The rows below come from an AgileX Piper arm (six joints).
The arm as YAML. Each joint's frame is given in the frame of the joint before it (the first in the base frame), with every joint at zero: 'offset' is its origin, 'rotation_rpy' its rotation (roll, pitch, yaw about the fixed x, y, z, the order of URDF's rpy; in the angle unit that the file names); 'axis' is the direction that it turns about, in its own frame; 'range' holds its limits. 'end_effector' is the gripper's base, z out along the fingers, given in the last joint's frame.
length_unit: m
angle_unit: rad
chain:
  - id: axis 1
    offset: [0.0, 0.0, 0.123]
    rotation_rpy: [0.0, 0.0, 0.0]
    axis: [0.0, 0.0, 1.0]
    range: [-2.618, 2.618]
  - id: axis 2
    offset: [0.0, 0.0, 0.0]
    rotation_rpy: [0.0, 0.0, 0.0]
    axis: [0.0, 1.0, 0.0]
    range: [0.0, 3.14]
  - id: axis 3
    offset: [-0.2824, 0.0, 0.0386]
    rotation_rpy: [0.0, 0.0, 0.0]
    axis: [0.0, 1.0, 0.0]
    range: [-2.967, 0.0]
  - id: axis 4
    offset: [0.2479, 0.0, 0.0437]
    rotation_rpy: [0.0, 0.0, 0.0]
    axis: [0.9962, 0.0, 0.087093]
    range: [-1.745, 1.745]
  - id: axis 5
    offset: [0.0, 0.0, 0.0]
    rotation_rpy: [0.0, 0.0, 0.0]
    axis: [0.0, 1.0, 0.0]
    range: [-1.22, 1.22]
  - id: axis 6
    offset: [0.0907, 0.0, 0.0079]
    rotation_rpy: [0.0, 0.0, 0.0]
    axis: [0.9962, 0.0, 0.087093]
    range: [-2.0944, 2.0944]
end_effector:
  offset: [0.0, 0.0, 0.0]
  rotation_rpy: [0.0, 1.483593, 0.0]
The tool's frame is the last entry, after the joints.
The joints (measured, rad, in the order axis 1, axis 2, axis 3, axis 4, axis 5, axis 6), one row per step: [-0.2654 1.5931 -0.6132 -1.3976 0.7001 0.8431]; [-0.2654 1.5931 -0.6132 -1.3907 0.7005 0.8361]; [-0.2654 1.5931 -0.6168 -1.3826 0.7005 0.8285]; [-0.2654 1.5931 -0.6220 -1.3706 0.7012 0.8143]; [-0.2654 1.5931 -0.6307 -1.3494 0.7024 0.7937]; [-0.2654 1.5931 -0.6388 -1.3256 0.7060 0.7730]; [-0.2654 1.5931 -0.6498 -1.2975 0.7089 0.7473]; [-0.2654 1.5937 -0.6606 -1.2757 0.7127 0.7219]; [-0.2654 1.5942 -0.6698 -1.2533 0.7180 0.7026]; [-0.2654 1.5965 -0.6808 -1.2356 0.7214 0.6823]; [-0.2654 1.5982 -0.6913 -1.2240 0.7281 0.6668]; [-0.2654 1.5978 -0.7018 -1.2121 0.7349 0.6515]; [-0.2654 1.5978 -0.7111 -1.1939 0.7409 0.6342]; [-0.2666 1.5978 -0.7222 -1.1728 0.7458 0.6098]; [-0.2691 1.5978 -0.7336 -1.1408 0.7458 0.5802]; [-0.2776 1.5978 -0.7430 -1.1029 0.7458 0.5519]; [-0.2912 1.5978 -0.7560 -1.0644 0.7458 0.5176]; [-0.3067 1.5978 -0.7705 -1.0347 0.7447 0.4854]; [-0.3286 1.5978 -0.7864 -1.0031 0.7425 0.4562]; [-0.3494 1.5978 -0.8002 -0.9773 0.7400 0.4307]
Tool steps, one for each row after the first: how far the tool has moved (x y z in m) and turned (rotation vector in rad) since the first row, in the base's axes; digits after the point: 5 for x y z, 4 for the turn. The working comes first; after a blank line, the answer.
Tool pose at each row, in the base's axes (x y z in m, rotation vector in rad; the steps are taken from these numbers as rounded here): [0.23098 -0.12268 0.16239 -0.0566 2.6836 -1.1604]; [0.23068 -0.12256 0.16216 -0.0574 2.6887 -1.1586]; [0.23119 -0.12261 0.16262 -0.0557 2.6910 -1.1559]; [0.23188 -0.12270 0.16331 -0.0571 2.6955 -1.1534]; [0.23298 -0.12281 0.16441 -0.0538 2.7025 -1.1474]; [0.23369 -0.12292 0.16538 -0.0467 2.7118 -1.1420]; [0.23496 -0.12303 0.16678 -0.0404 2.7215 -1.1337]; [0.23639 -0.12330 0.16824 -0.0415 2.7293 -1.1300]; [0.23731 -0.12349 0.16941 -0.0338 2.7377 -1.1254]; [0.23903 -0.12384 0.17062 -0.0342 2.7438 -1.1218]; [0.24058 -0.12446 0.17220 -0.0337 2.7469 -1.1250]; [0.24199 -0.12503 0.17434 -0.0316 2.7482 -1.1279]; [0.24298 -0.12528 0.17583 -0.0261 2.7542 -1.1250]; [0.24420 -0.12575 0.17758 -0.0252 2.7620 -1.1203]; [0.24535 -0.12594 0.17884 -0.0198 2.7740 -1.1023]; [0.24517 -0.12722 0.17943 0.0011 2.7915 -1.0793]; [0.24514 -0.12989 0.18084 0.0226 2.8079 -1.0574]; [0.24551 -0.13341 0.18294 0.0394 2.8180 -1.0414]; [0.24530 -0.13849 0.18532 0.0712 2.8264 -1.0230]; [0.24489 -0.14341 0.18749 0.0986 2.8323 -1.0081]

[-0.00030 0.00012 -0.00023 0.0024 0.0040 -0.0009]; [0.00021 0.00007 0.00023 0.0047 0.0046 -0.0022]; [0.00090 -0.00002 0.00092 0.0073 0.0080 -0.0023]; [0.00200 -0.00013 0.00202 0.0131 0.0112 -0.0055]; [0.00271 -0.00024 0.00299 0.0193 0.0154 -0.0119]; [0.00398 -0.00035 0.00439 0.0273 0.0194 -0.0174]; [0.00541 -0.00062 0.00585 0.0314 0.0252 -0.0187]; [0.00633 -0.00081 0.00702 0.0369 0.0289 -0.0253]; [0.00805 -0.00116 0.00823 0.0405 0.0331 -0.0265]; [0.00960 -0.00178 0.00981 0.0393 0.0367 -0.0285]; [0.01101 -0.00235 0.01195 0.0380 0.0381 -0.0309]; [0.01200 -0.00260 0.01344 0.0416 0.0409 -0.0357]; [0.01322 -0.00307 0.01519 0.0464 0.0459 -0.0380]; [0.01437 -0.00326 0.01645 0.0608 0.0493 -0.0418]; [0.01419 -0.00454 0.01704 0.0806 0.0521 -0.0559]; [0.01416 -0.00721 0.01845 0.0995 0.0544 -0.0703]; [0.01453 -0.01073 0.02055 0.1129 0.0544 -0.0809]; [0.01432 -0.01581 0.02293 0.1284 0.0488 -0.0998]; [0.01391 -0.02073 0.02510 0.1410 0.0433 -0.1159]
